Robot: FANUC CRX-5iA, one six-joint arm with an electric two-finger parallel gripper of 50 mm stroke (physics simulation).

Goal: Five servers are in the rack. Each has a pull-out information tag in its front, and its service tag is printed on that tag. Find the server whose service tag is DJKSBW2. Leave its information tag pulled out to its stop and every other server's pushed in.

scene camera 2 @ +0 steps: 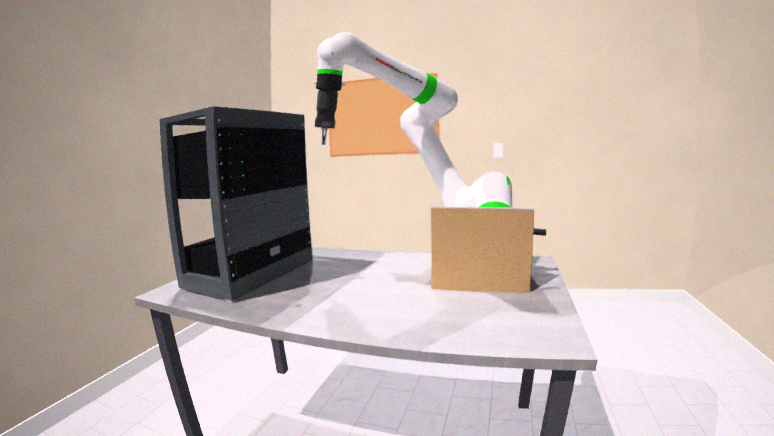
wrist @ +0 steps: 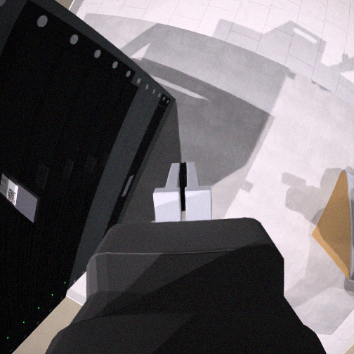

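Where they show: gripper, fingertip midpoint: (scene camera 2: 323, 144); arm's base, link origin: (scene camera 2: 493, 234).
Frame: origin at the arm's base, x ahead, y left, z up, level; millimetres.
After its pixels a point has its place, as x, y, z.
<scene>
The rack (scene camera 2: 215, 178) @(813, 355, 235) (wrist: 10, 25) stands at the left of the table, with black servers (scene camera 2: 265, 159) @(762, 139, 280) (wrist: 55, 95) in its upper part. In the wrist view, one information tag (wrist: 19, 197) sticks out of the server fronts at the left. It is grey, with a white printed label and a square code; its small print is not readable. Several dark tag fronts, including one tag front (wrist: 68, 167), show faintly to its right, flush or nearly so. My gripper (scene camera 2: 323, 143) @(618, -43, 320) (wrist: 183, 177) is shut and empty, pointing down in front of the rack, apart from it and the tag.
Grey blank panels (scene camera 2: 265, 213) @(777, 141, 90) and a black bottom unit with a pale label (scene camera 2: 275, 250) @(772, 104, -54) (wrist: 128, 185) lie below the servers. A brown board (scene camera 2: 482, 249) @(39, 104, -26) (wrist: 336, 227) stands upright on the table (scene camera 2: 373, 319) @(328, 351, -167) before the arm's base. An orange panel (scene camera 2: 373, 124) hangs on the wall.
</scene>
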